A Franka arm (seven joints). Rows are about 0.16 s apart.
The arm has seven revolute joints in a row. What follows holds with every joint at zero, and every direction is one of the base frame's. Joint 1 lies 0.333 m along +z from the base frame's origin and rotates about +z. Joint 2 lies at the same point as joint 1 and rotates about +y. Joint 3 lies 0.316 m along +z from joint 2 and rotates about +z. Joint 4 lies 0.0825 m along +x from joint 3 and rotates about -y. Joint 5 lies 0.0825 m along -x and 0.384 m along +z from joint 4 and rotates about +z. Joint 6 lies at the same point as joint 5 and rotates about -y. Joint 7 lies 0.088 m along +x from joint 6 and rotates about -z. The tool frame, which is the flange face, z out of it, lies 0.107 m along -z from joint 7; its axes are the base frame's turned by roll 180, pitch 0 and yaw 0 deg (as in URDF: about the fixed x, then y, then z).
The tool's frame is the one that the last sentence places.
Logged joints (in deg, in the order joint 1, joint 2, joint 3, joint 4, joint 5, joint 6, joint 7), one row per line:
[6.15 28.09 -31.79 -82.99 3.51 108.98 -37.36]
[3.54 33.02 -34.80 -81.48 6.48 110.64 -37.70]
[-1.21 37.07 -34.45 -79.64 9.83 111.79 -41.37]
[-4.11 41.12 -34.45 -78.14 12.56 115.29 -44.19]
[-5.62 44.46 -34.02 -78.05 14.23 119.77 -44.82]
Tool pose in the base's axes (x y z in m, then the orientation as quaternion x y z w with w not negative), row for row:
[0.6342 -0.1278 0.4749 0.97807 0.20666 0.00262 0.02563]
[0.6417 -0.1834 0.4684 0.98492 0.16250 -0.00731 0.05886]
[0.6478 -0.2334 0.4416 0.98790 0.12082 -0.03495 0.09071]
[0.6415 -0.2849 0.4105 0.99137 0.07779 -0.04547 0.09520]
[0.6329 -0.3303 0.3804 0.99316 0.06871 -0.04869 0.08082]
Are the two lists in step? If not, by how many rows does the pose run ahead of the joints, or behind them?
The pose runs 2 rows behind the joints: the pose in row i belongs to the joints in row i - 2.
